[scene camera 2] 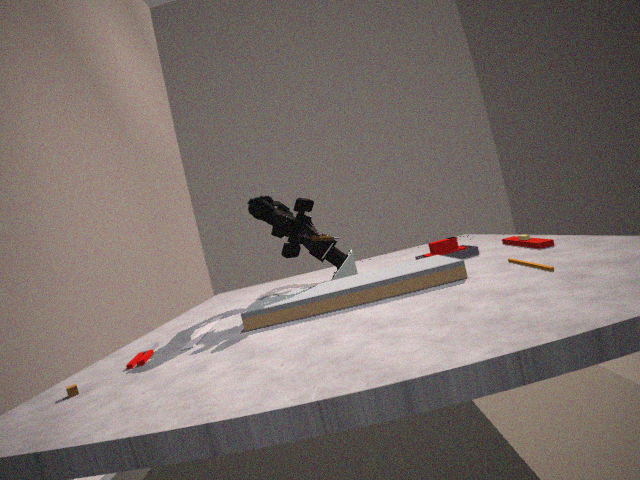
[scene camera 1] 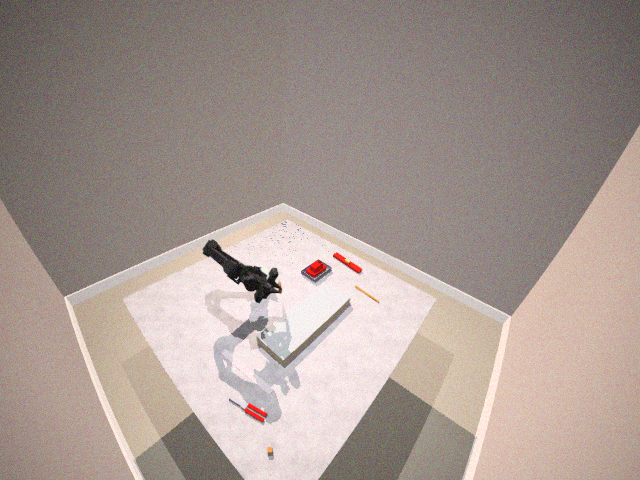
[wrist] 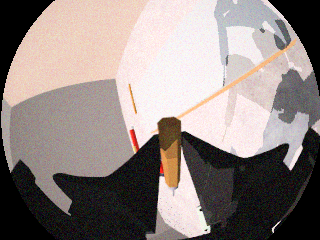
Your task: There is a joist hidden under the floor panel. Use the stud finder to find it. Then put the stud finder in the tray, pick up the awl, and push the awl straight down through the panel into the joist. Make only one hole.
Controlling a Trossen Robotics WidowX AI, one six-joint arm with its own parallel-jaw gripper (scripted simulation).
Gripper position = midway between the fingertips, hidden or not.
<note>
The gripper [scene camera 2: 318, 238] holds an awl [wrist: 169, 128].
The gripper is seen too in the wrist view [wrist: 169, 137].
</note>
